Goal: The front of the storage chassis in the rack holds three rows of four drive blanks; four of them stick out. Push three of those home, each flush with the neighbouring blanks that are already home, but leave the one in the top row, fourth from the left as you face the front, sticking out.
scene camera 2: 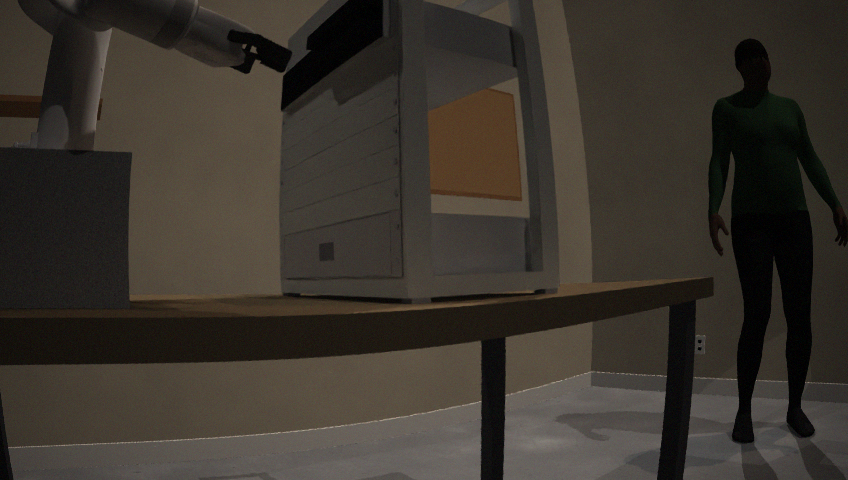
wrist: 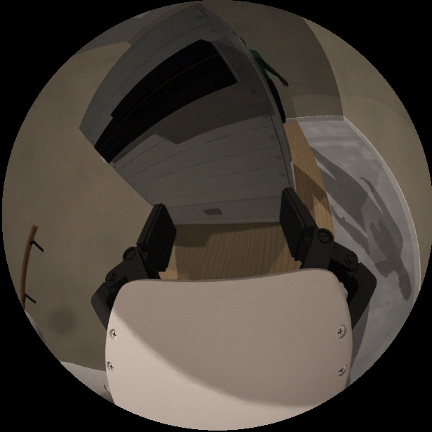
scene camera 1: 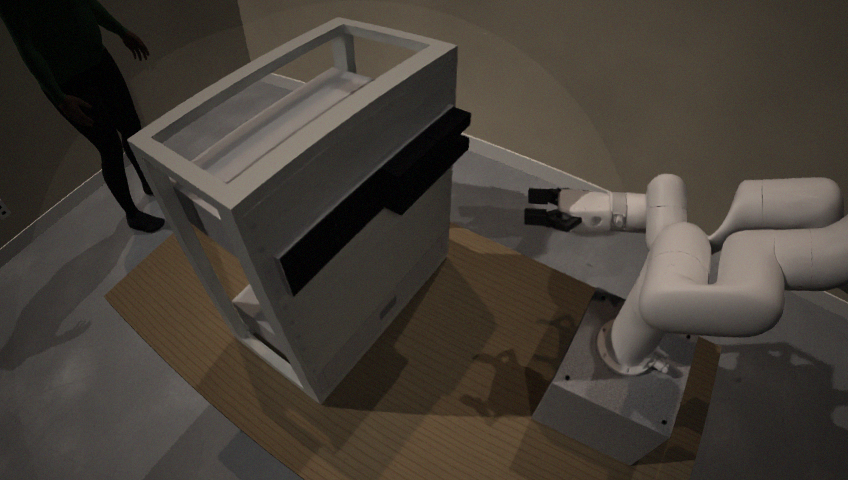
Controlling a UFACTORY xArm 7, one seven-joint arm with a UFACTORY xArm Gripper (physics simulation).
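Frame: origin at the arm's base, x ahead, y left, z up, level; centimetres.
Where they show: gripper, between the fingertips: (scene camera 2: 268, 63) (scene camera 1: 526, 205); arm's base, origin of its link: (scene camera 2: 62, 167) (scene camera 1: 625, 347).
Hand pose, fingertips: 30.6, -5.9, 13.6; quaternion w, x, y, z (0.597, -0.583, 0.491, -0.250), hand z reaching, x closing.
Note:
Each offset is from my fingertips to the top centre of the thing, as dx, dy, dz. "pt": to the spot under its first point.
The storage chassis shows as a black front band (scene camera 1: 333, 237) (scene camera 2: 351, 29) (wrist: 170, 92) high in the rack @(+30.2, +24.9, +26.4) (scene camera 1: 351, 118) (scene camera 2: 416, 178) (wrist: 200, 200). In scene camera 1, black blanks stick out toward the far end: an upper one @(pt +14.0, +4.3, +15.2) (scene camera 1: 459, 120) at the far corner, and a lower black stretch @(pt +12.2, +14.7, +8.5) (scene camera 1: 428, 181) below it that steps out from the band. Single blanks and rows merge in the dark, so I cannot tell every blank apart. My gripper (scene camera 1: 528, 205) (scene camera 2: 264, 61) (wrist: 224, 210) is open and empty, in front of the rack and apart from it.
The rack stands on a wooden table (scene camera 1: 476, 440) (scene camera 2: 357, 333) (wrist: 227, 250). The arm's grey base block (scene camera 1: 601, 410) (scene camera 2: 65, 231) stands on the table in front of the rack. A person (scene camera 1: 110, 118) (scene camera 2: 767, 178) stands behind the rack. A wooden bar (wrist: 27, 265) is on the wall.

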